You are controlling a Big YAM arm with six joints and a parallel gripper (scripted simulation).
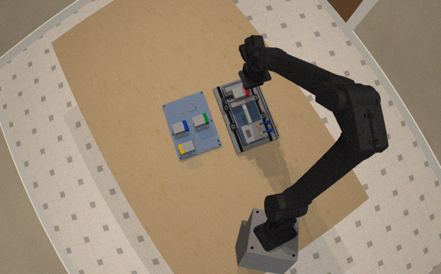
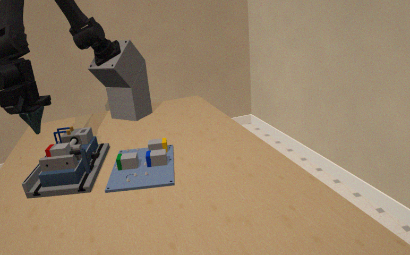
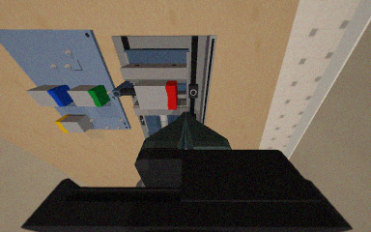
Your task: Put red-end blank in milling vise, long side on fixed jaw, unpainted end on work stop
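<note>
The red-ended blank lies 7 cm below my hand, 4 cm to the left of it and 1 cm ahead of it. From my hand the other things lie so: green-ended blank (24 cm to the left, 14 cm below, 1 cm ahead); then fixed jaw (9 cm below, 4 cm to the left, 4 cm ahead); then work stop (9 cm to the left, 8 cm below, 2 cm ahead).
</note>
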